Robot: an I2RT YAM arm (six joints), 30 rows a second.
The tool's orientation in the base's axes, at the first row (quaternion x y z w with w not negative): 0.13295 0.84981 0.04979 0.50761
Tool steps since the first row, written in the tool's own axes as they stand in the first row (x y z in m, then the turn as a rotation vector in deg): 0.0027 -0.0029 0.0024 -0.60 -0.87 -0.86; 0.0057 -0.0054 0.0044 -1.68 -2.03 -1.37; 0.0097 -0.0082 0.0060 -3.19 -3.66 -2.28; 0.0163 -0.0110 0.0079 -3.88 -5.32 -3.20; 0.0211 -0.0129 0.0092 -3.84 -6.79 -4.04; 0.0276 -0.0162 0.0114 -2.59 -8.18 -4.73; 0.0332 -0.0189 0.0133 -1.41 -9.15 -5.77; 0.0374 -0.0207 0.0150 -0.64 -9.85 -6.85; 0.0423 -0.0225 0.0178 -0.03 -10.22 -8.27; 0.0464 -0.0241 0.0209 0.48 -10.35 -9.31; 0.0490 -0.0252 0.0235 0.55 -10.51 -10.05
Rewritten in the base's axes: 0.0004 -0.0022 -0.0041 -0.64 -0.96 0.73; 0.0003 -0.0038 -0.0081 -0.80 -2.34 1.64; -0.0005 -0.0055 -0.0129 -1.21 -4.28 3.00; -0.0023 -0.0064 -0.0201 -1.99 -6.02 3.66; -0.0037 -0.0070 -0.0252 -3.00 -7.37 3.71; -0.0053 -0.0085 -0.0325 -4.41 -8.33 2.67; -0.0066 -0.0096 -0.0387 -6.03 -8.88 1.96; -0.0073 -0.0103 -0.0435 -7.44 -9.29 1.67; -0.0074 -0.0108 -0.0494 -9.02 -9.40 1.75; -0.0068 -0.0114 -0.0547 -10.19 -9.33 1.79; -0.0059 -0.0118 -0.0584 -10.89 -9.43 2.05
